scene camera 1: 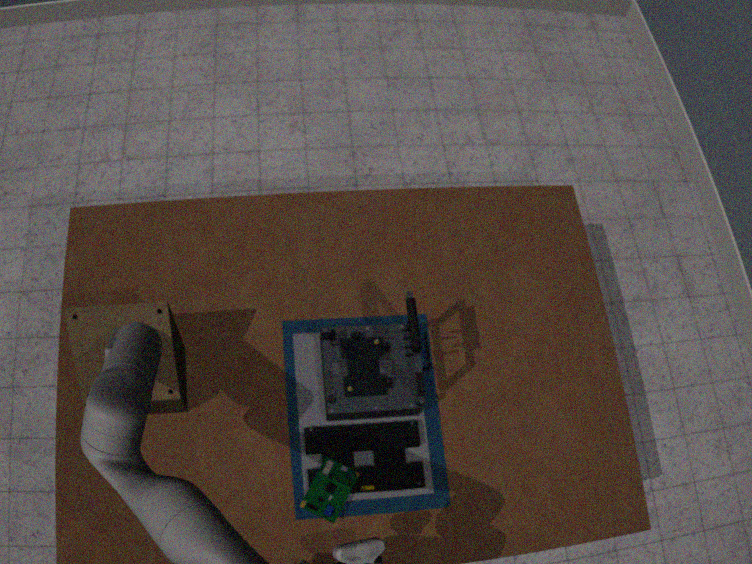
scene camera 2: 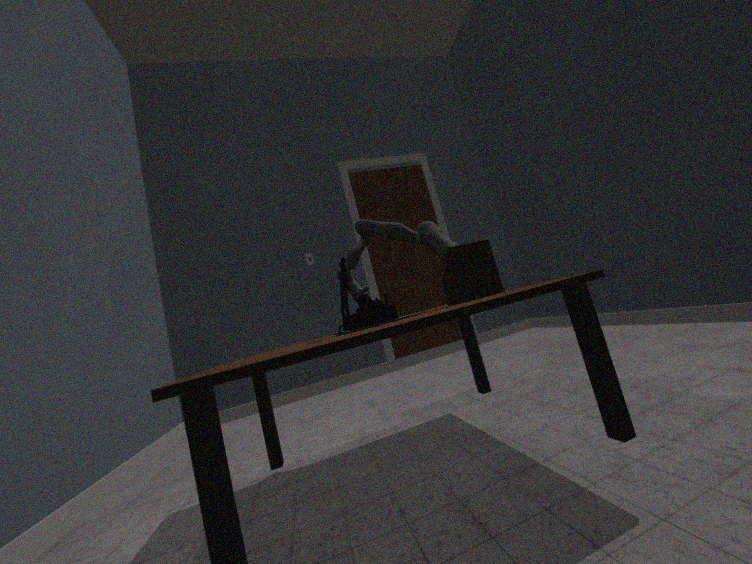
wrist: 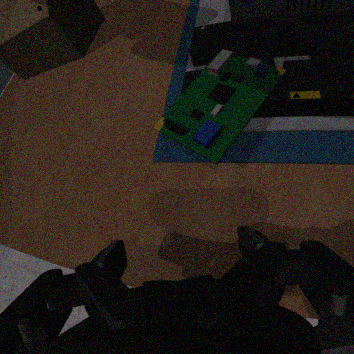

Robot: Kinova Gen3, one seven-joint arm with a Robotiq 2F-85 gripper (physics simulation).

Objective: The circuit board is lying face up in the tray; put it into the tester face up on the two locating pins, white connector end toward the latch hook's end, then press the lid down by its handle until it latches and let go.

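Places are measured from the arm's base along level axes (x right, y up, z back), in metres.
Where they show: gripper, fingertip midpoint: (scene camera 1: 325,557) (wrist: 180,245); arm's base at its link origin: (scene camera 1: 138,345) (scene camera 2: 458,261).
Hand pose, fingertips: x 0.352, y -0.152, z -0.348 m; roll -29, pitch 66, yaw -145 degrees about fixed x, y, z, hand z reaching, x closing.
Observation:
Each offset is from my fingertips to the top centre of the thing. "*": to the spot under its first point.
The green circuit board @[dx -0.130, dy +0.018, dz -0.008 m] (scene camera 1: 331,490) (wrist: 237,107) lies face up and askew at the tray's near left corner, over the black tray @[* dx -0.237, dy -0.002, dz -0.133 m] (scene camera 1: 394,437) and the blue border. Its white connector @[dx -0.171, dy +0.018, dz -0.004 m] (scene camera 1: 328,466) (wrist: 220,60) points away from the gripper. The tester (scene camera 1: 370,407) (scene camera 2: 370,313) stands behind the tray, with two yellow-based locating pins (scene camera 1: 376,341) (scene camera 1: 349,388) bare. Its lid (scene camera 1: 413,321) (scene camera 2: 343,297) stands upright at the right side. The latch hook is too dark to tell. My gripper (wrist: 180,245) is open and empty, on the near side of the board, apart from it.
A blue border (scene camera 1: 290,394) (wrist: 300,148) surrounds the tester and tray. The robot's mounting block (scene camera 1: 167,364) (scene camera 2: 473,273) stands at the left in scene camera 1. The arm (scene camera 1: 115,418) (scene camera 2: 391,230) reaches round to the near side. A yellow label @[dx -0.135, dy +0.008, dz -0.080 m] (scene camera 1: 367,487) (wrist: 305,95) is on the tray.

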